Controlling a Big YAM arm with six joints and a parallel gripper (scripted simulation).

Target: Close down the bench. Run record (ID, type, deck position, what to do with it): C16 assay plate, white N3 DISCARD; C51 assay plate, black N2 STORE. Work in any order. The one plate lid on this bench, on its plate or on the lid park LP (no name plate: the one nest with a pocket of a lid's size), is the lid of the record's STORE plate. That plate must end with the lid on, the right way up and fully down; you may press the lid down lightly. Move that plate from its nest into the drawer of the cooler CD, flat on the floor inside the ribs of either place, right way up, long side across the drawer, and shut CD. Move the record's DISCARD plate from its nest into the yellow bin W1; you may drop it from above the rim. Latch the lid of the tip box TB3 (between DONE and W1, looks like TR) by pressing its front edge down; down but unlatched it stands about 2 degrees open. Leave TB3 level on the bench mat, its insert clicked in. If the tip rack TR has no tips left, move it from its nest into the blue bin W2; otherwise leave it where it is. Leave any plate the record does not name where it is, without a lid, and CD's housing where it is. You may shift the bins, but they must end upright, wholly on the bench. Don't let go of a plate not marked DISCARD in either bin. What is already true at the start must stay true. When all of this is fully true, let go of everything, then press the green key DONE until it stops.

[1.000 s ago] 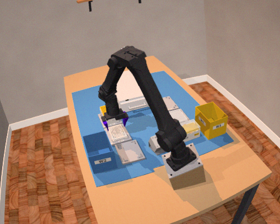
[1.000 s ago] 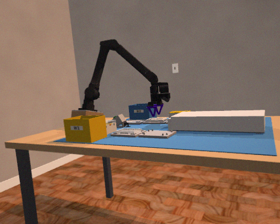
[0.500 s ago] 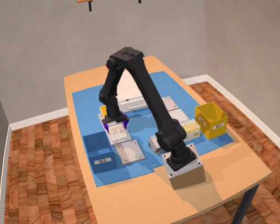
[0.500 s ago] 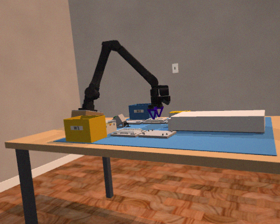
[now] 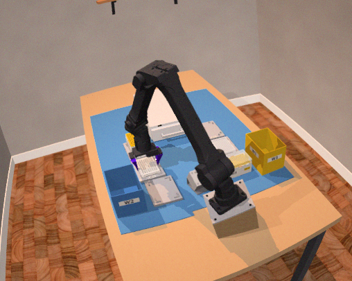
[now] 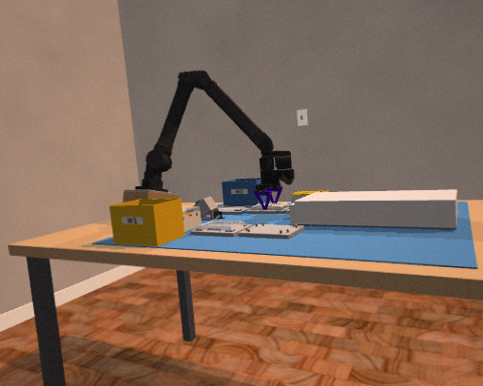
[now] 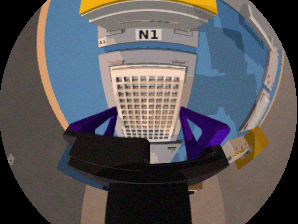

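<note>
My hand is right at the white assay plate. From my hand the other things lie so: tip rack TR: 160 mm ahead, 10 mm to the right, 30 mm above; lid park LP: 170 mm behind, 20 mm below; name plate N1: 100 mm ahead, 10 mm below.
</note>
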